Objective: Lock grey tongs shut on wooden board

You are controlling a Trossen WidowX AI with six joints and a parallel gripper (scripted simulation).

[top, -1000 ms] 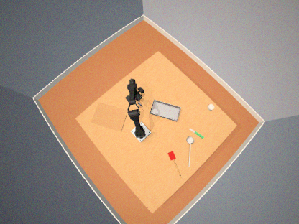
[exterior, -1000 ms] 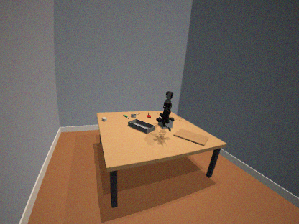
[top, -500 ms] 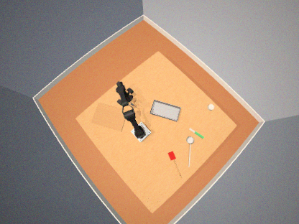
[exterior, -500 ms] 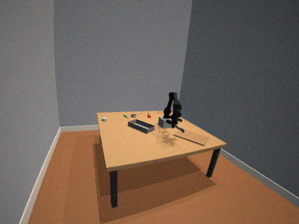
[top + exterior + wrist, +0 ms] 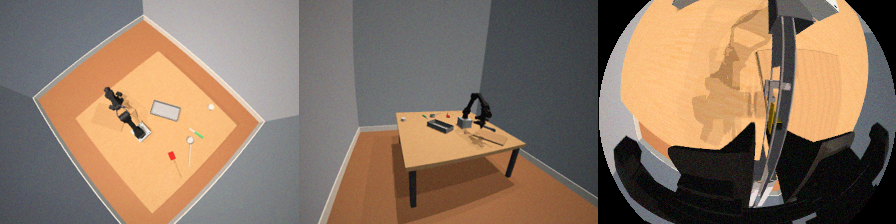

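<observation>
The wooden board is 16 cm behind my gripper tip, 12 cm below it and 1 cm to the left of it. Also, from my gripper tip: white cup: 75 cm to the right, 67 cm ahead, 11 cm below; red-headed tool: 82 cm to the right, 12 cm below, 4 cm behind; grey roasting tin: 40 cm to the right, 29 cm ahead, 10 cm below.
</observation>
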